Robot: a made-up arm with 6 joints.
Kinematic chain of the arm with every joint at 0, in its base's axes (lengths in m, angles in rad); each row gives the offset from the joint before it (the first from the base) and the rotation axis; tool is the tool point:
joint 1: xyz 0 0 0.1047 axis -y
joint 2: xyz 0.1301 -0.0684 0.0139 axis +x
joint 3: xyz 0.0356 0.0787 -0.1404 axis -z
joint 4: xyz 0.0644 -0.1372 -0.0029 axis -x
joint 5: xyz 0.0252 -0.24 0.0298 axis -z
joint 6: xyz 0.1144 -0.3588 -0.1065 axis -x
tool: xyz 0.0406 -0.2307 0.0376
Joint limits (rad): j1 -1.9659..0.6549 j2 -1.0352..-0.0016 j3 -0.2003..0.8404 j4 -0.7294..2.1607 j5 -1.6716..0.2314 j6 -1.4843..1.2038
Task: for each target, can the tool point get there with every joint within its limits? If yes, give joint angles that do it. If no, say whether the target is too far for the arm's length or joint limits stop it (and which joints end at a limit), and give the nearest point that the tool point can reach.
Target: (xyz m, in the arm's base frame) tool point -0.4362 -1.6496 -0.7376
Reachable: no: too far | nearest point -0.2679 -0.9887 -0.4341 | short by 0.746 m
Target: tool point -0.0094 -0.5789 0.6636
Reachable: yes | joints -0.2078 -0.5596 0.7330 0.3122 -0.1442 0.7513
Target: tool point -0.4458 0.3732 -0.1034
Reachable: no: joint limits stop it (at a limit: joint 1, joint 2, joint 3, joint 4, joint 6) | nearest point -0.3740 0.4163 -0.1675 | short by 0.105 m
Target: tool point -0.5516 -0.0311 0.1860
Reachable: no: joint limits stop it (at a limit: joint 1, joint 2, joint 3, joint 5) | nearest point -0.5750 -0.1024 0.3993 | short by 0.226 m
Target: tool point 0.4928 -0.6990 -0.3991
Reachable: yes | joints -1.5543 -0.3442 -0.0804 0.7344 -0.0614 -0.7408
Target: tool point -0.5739 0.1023 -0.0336
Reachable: no: joint limits stop it (at a limit: joint 1, joint 3, joint 4, joint 5, joint 6) | nearest point -0.6243 0.0793 -0.3258 | short by 0.297 m
